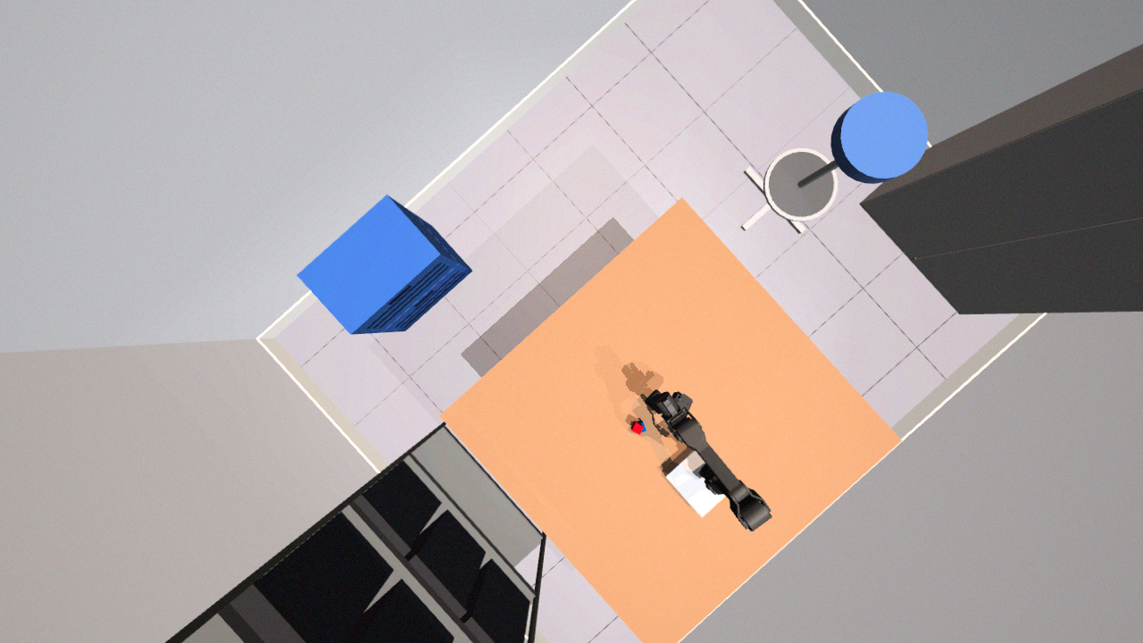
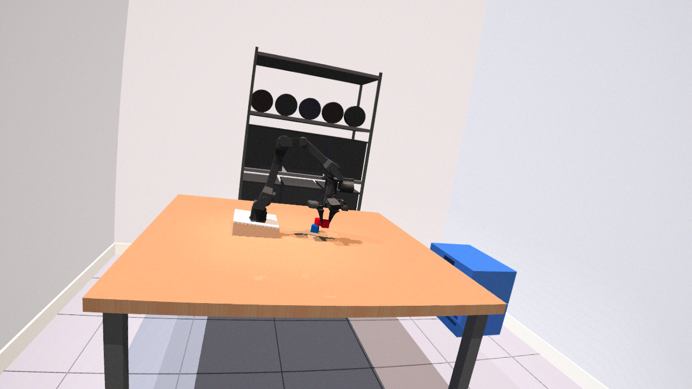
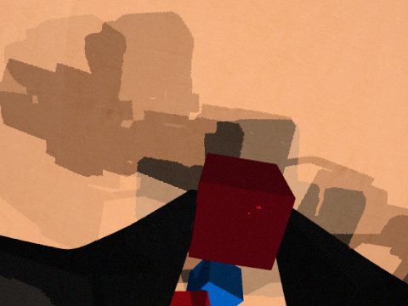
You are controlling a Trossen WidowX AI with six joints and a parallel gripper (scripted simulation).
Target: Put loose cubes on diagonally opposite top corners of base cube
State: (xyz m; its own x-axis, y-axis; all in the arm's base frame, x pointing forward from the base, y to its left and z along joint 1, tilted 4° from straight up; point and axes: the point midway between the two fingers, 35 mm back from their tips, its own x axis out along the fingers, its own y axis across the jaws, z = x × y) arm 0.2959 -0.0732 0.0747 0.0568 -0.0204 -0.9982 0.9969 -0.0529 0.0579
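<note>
Now: gripper tip 120 mm to the right of the blue cube and 60 mm above it.
</note>
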